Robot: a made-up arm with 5 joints.
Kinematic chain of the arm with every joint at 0, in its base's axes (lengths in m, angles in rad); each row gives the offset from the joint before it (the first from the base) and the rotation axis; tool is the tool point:
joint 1: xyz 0 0 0.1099 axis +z
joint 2: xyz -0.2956 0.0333 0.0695 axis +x
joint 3: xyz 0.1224 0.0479 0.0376 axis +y
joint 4: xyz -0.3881 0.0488 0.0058 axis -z
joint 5: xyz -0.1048 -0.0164 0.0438 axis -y
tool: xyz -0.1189 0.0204 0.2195
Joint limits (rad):
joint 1: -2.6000..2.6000
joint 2: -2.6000..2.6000
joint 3: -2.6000..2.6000
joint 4: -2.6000..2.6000
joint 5: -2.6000..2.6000
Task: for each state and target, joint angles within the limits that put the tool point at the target. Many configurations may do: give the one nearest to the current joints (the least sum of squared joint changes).
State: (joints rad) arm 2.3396 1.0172 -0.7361 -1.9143 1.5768
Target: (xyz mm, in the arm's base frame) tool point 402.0 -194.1 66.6
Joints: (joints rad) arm 2.3201 0.5895 -0.2755 -2.0140 1.0961
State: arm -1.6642 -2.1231 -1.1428 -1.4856 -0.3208
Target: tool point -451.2 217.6 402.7
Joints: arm -1.1762 -2.0039 -1.7862 -1.4490 -0.3254
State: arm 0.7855 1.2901 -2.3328 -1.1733 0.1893
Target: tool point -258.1 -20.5 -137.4
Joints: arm 1.1215 1.0905 -2.2866 -1.8976 0.4312
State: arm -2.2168 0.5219 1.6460 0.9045 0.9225
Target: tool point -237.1 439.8 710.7
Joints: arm -2.4742 1.2912 1.5632 0.8620 0.9041
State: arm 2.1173 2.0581 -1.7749 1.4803 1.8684
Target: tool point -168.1 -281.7 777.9
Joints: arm 2.0500 2.1124 -1.4828 1.0371 1.4833
